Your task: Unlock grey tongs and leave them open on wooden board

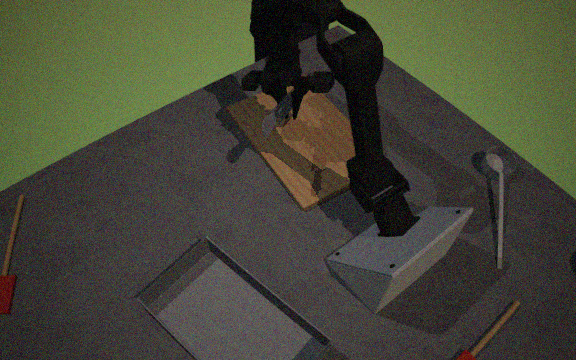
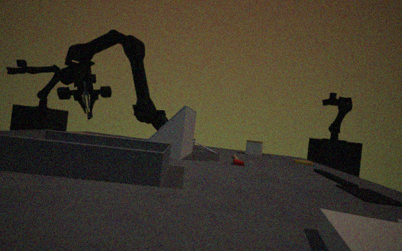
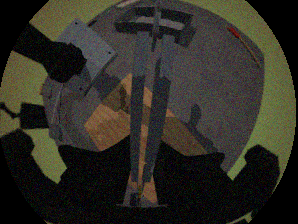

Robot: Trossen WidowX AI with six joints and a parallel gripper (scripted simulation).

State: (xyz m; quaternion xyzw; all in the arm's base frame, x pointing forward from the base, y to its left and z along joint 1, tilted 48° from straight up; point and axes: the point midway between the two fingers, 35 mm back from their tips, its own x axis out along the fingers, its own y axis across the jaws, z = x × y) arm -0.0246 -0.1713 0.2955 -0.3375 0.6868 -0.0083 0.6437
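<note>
My gripper tip is 100 mm above the wooden board, 60 mm past it and 10 mm to the left of it. Also, from my gripper tip: roasting tin (370 mm ahead, 230 mm to the left, 80 mm below); then white cup (710 mm to the left, 240 mm behind, 80 mm below); then red spatula (640 mm ahead, 190 mm to the right, 100 mm below).
</note>
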